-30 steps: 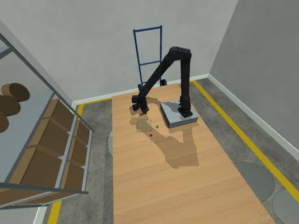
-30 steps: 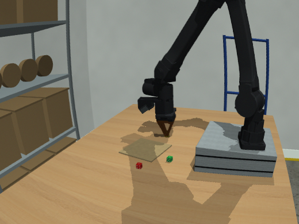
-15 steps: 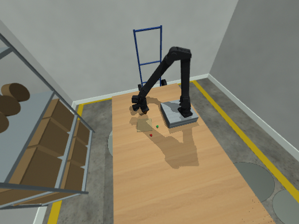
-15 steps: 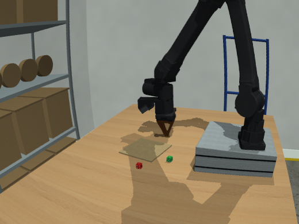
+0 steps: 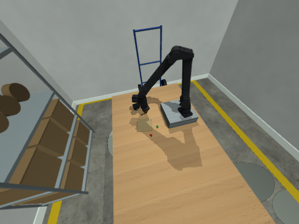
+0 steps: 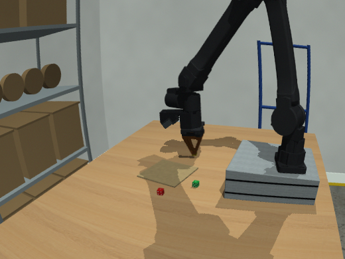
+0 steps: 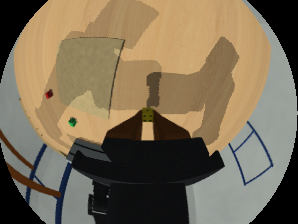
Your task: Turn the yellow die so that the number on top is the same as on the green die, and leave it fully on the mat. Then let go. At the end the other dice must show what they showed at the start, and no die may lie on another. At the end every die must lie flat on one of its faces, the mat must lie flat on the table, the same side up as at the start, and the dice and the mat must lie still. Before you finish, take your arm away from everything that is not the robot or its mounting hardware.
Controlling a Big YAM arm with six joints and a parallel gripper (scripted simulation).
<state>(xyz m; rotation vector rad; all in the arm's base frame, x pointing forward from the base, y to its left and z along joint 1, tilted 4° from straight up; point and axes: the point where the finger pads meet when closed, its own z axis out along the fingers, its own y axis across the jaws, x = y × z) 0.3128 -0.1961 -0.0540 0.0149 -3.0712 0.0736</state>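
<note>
Now: the tan mat 6 cm ahead of my hand, 12 cm to the left of it and 2 cm below it. The rest, counted from my hand: red die (5 cm ahead, 25 cm to the left, 2 cm below); then green die (4 cm behind, 19 cm to the left, 2 cm below); then yellow die (1 cm below).
</note>
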